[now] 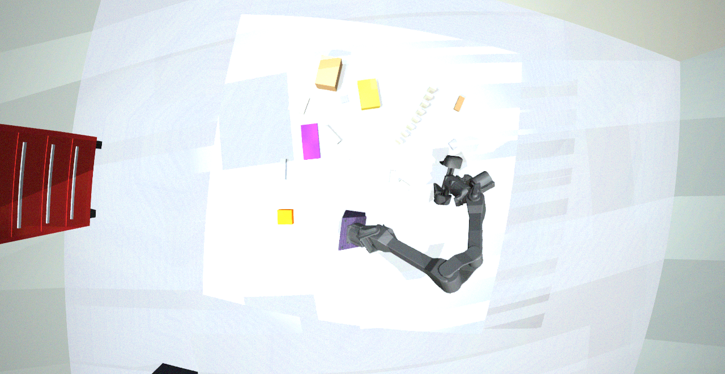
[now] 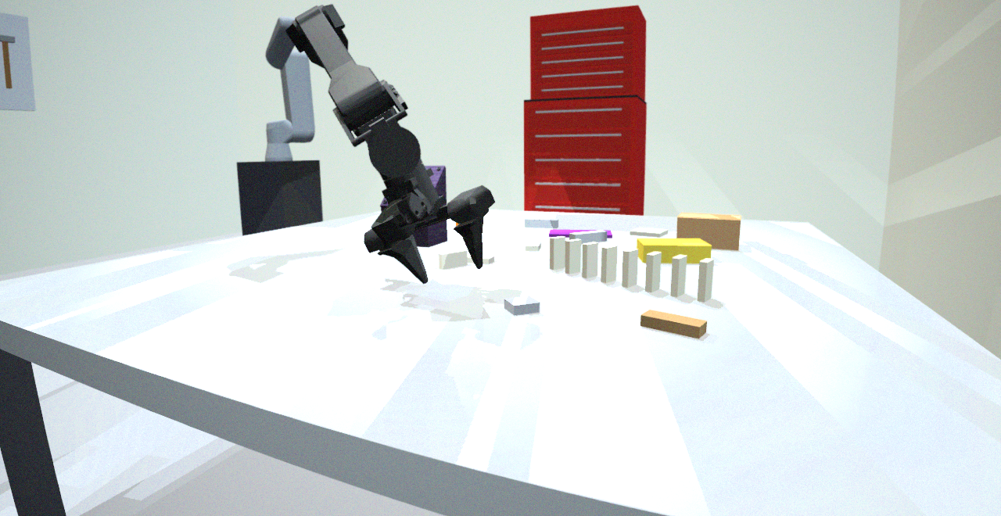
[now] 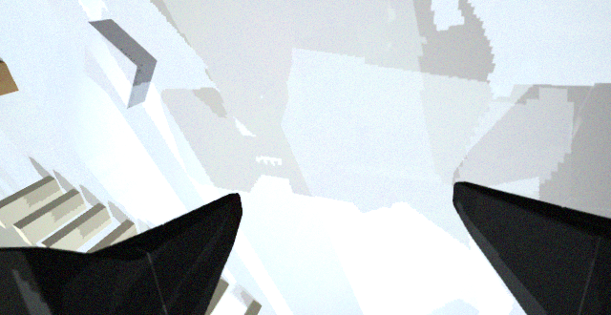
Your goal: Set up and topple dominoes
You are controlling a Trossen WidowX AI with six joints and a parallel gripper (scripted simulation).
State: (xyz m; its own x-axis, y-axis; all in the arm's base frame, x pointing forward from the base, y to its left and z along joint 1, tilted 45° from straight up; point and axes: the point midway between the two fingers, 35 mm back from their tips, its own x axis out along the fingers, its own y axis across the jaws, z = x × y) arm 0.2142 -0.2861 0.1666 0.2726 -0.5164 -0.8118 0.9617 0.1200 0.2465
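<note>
Right now my gripper tip is 29 cm to the right of the yellow block and 29 cm short of it. From my gripper tip the other things lie so: magenta slab (51 cm to the left, 9 cm ahead, 2 cm below); then grey block (12 cm ahead, 6 cm to the right, 1 cm below); then brown block (29 cm ahead, 8 cm to the right, 1 cm below).
</note>
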